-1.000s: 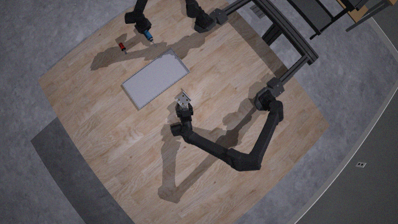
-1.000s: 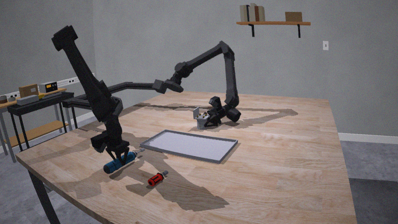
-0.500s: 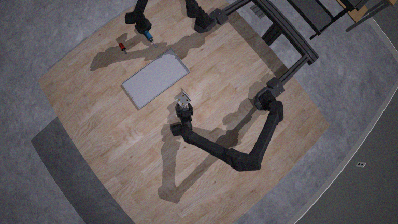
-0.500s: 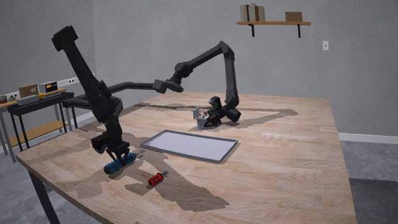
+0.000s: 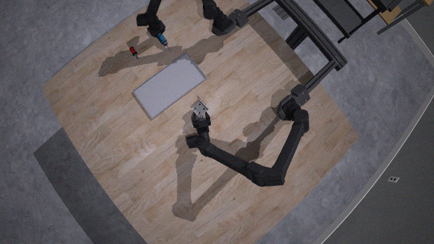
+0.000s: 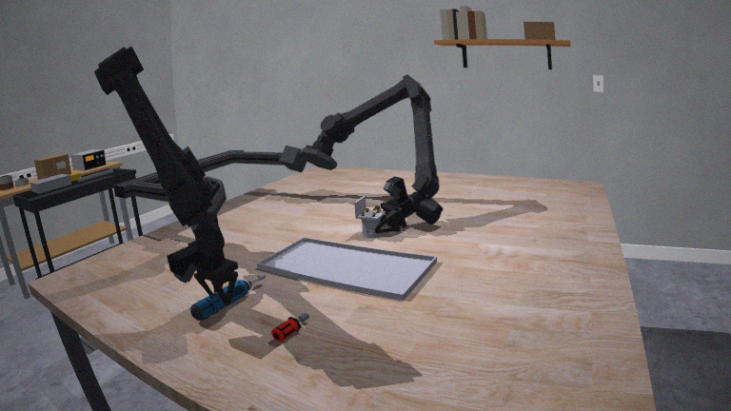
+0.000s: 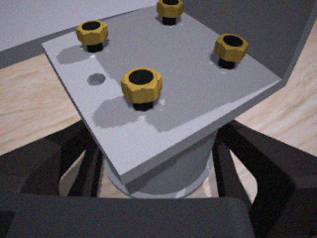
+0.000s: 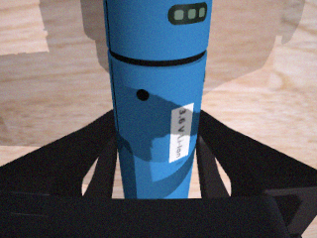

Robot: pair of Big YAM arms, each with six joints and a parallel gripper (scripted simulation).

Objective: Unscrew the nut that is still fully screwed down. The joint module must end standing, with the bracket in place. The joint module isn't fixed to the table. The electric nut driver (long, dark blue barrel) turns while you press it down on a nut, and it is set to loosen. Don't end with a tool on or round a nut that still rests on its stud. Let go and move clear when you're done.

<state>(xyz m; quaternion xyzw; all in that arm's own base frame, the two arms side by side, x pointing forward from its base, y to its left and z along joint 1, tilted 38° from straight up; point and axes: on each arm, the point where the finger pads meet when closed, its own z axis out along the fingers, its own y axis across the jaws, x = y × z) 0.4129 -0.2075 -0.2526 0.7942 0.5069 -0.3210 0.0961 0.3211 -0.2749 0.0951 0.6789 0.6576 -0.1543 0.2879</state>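
The joint module lies 1 cm above my left hand. From my left hand the other things lie so: shallow grey tray 24 cm to the right, 5 cm ahead, 2 cm below; then grey bracket plate 5 cm above; then nut 5 cm above, 2 cm to the left, 1 cm ahead.
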